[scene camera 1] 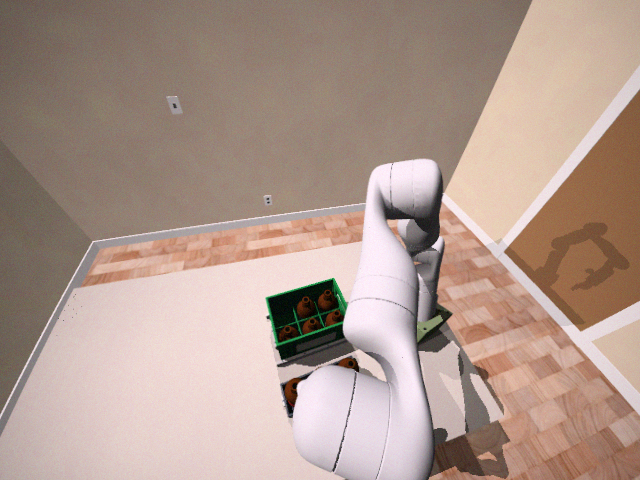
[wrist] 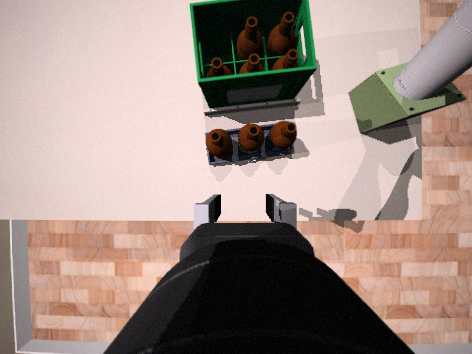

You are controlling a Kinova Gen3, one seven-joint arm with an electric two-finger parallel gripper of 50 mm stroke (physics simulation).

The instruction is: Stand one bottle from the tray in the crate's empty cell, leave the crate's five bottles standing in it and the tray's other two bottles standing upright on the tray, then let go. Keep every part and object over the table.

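Frame: origin at the arm's base, x ahead, y left, z up, level; millimetres.
Where they show: gripper, fingertip midpoint: (wrist: 243, 203); arm's base, link origin: (scene camera 1: 419, 312) (wrist: 413, 85).
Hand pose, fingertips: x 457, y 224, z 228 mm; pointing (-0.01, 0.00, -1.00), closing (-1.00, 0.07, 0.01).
Things, the pixels of their centre, and the offset from my fingertips. "*": a spot on its surface instead. Level surfaces: height alone.
- green crate, body centre: (wrist: 249, 61) (scene camera 1: 308, 319) dz -276, dx -55, dy -349 mm
- dark tray, surface spot: (wrist: 233, 161) * dz -359, dx +15, dy -80 mm
- left bottle, body centre: (wrist: 219, 142) (scene camera 1: 296, 391) dz -281, dx +50, dy -129 mm
- middle bottle, body centre: (wrist: 250, 137) dz -281, dx -41, dy -135 mm
- right bottle, body centre: (wrist: 282, 135) (scene camera 1: 347, 370) dz -281, dx -130, dy -135 mm
- thin grey bar, surface spot: (wrist: 252, 108) * dz -348, dx -60, dy -245 mm
- pale table, surface height: dz -364 mm
My gripper (wrist: 243, 203) is open and empty, high above the table's near edge in the wrist view; the arm hides it in the scene view. The green crate (scene camera 1: 316, 340) (wrist: 257, 76) holds five brown bottles standing in its cells; its empty cell (wrist: 214, 44) is at the far left in the wrist view. The dark tray (scene camera 1: 285, 404) (wrist: 233, 161) lies on the near side of the crate. Three brown bottles stand in a row on it: a left bottle (scene camera 1: 291, 391) (wrist: 219, 143), a middle bottle (wrist: 251, 138) and a right bottle (scene camera 1: 348, 363) (wrist: 283, 135). The arm hides the middle one in the scene view.
A thin grey bar (wrist: 252, 108) lies between the crate and the tray. The green arm base (scene camera 1: 433, 326) (wrist: 382, 102) stands to the right of both. The pale table (scene camera 1: 155, 361) (wrist: 100, 125) ends just under the gripper in the wrist view, with wooden floor beyond.
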